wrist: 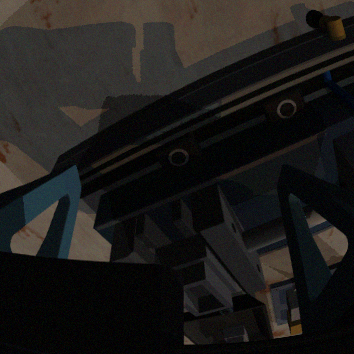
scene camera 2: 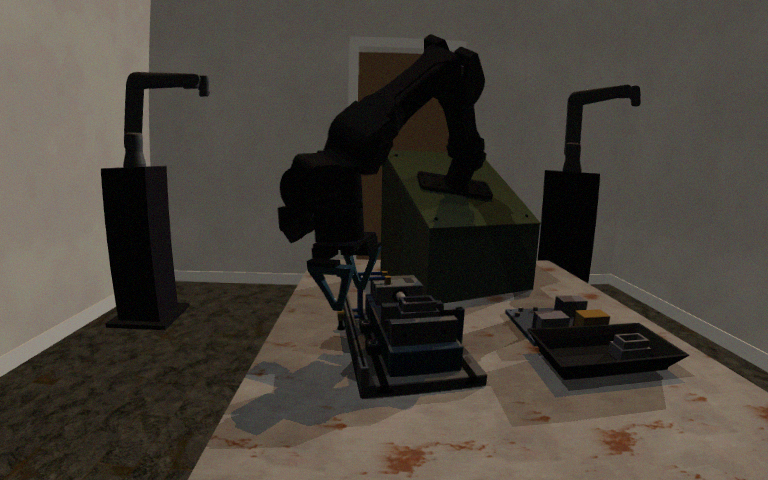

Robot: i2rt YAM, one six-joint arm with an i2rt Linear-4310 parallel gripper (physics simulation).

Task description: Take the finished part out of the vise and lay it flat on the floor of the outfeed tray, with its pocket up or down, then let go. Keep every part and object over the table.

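Frame: origin at the arm's base, x left, y ahead, z down, level; millimetres.
Seen in the pictures: gripper, fingertip midpoint: (wrist: pixel 178 175) (scene camera 2: pixel 350 299); arm's base, origin of the base link: (scene camera 2: pixel 454 186).
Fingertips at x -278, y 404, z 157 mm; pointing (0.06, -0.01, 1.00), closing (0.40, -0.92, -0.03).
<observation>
Offsets run from my fingertips to a thing's top centre. "spot": to the spot under its first point.
The finished part {dx +104, dy +29, dz -8 mm} (scene camera 2: pixel 420 303) (wrist: pixel 207 295), grey with a rimmed pocket facing up, sits between the jaws of the vise {dx +94, dy -36, dz +7 mm} (scene camera 2: pixel 421 331) (wrist: pixel 230 237). My gripper (scene camera 2: pixel 350 312) (wrist: pixel 178 175) is open and empty. It points down at the left side of the vise in the scene view, with its fingertips low by the long rail of the vise base, apart from the part. The black outfeed tray (scene camera 2: pixel 611 370) (wrist: pixel 262 320) stands to the right of the vise. A similar part {dx +478, dy +83, dz +60 mm} (scene camera 2: pixel 630 342) (wrist: pixel 235 334) lies in it. My gripper body hides some of the tray in the wrist view.
A flat plate {dx +437, dy -88, dz +98 mm} (scene camera 2: pixel 521 323) with grey blocks and a yellow block {dx +480, dy -42, dz +63 mm} (scene camera 2: pixel 591 318) stands behind the tray. A green sloped housing (scene camera 2: pixel 481 260) stands at the back of the table. Blue bent nozzles {spot: dx +40, dy -108, dz -3 mm} (scene camera 2: pixel 370 276) rise beside the vise. Two other arms stand on pedestals beyond the table.
</observation>
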